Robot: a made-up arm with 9 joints. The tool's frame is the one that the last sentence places.
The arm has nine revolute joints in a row. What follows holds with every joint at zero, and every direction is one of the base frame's. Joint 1 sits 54.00 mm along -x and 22.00 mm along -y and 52.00 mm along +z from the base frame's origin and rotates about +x. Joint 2 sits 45.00 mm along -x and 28.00 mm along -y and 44.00 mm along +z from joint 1 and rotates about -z. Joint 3 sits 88.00 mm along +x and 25.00 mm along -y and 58.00 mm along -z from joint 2 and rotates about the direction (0.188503, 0.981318, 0.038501). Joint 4 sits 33.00 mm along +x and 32.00 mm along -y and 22.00 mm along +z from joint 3 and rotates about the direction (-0.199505, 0.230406, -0.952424). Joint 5 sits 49.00 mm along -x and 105.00 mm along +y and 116.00 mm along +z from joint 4 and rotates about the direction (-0.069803, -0.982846, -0.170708). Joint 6 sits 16.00 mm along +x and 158.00 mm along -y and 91.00 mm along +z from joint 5 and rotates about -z. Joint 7 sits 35.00 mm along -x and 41.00 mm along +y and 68.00 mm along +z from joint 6 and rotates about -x. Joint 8 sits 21.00 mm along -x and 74.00 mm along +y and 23.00 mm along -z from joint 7 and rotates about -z. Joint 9 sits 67.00 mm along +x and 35.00 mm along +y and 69.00 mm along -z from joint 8 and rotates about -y. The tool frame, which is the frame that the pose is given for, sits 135.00 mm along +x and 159.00 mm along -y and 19.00 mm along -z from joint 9; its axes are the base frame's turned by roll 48.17, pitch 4.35 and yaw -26.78 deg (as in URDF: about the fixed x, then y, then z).
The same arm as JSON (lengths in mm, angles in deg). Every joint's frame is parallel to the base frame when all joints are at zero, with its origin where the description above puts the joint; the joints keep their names.
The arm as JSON. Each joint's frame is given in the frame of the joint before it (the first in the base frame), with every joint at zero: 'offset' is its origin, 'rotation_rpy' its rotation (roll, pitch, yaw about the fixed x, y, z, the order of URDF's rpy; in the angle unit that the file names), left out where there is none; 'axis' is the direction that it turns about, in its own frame. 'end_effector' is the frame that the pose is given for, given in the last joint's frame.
{"length_unit": "mm", "angle_unit": "deg", "chain": [
  {"id": "joint 1", "offset": [-54.0, -22.0, 52.0], "axis": "+x"},
  {"id": "joint 2", "offset": [-45.0, -28.0, 44.0], "axis": "-z"},
  {"id": "joint 3", "offset": [88.0, -25.0, -58.0], "axis": [0.188503, 0.981318, 0.038501]},
  {"id": "joint 4", "offset": [33.0, -32.0, 22.0], "axis": [-0.199505, 0.230406, -0.952424]},
  {"id": "joint 5", "offset": [-49.0, 105.0, 116.0], "axis": [-0.069803, -0.982846, -0.170708]},
  {"id": "joint 6", "offset": [16.0, -158.0, 91.0], "axis": "-z"},
  {"id": "joint 7", "offset": [-35.0, 41.0, 68.0], "axis": "-x"},
  {"id": "joint 8", "offset": [-21.0, 74.0, -23.0], "axis": "-z"},
  {"id": "joint 9", "offset": [67.0, 35.0, -69.0], "axis": "-y"}
], "end_effector": {"offset": [135.0, -159.0, -19.0], "rotation_rpy": [48.17, 4.35, -26.78]}}

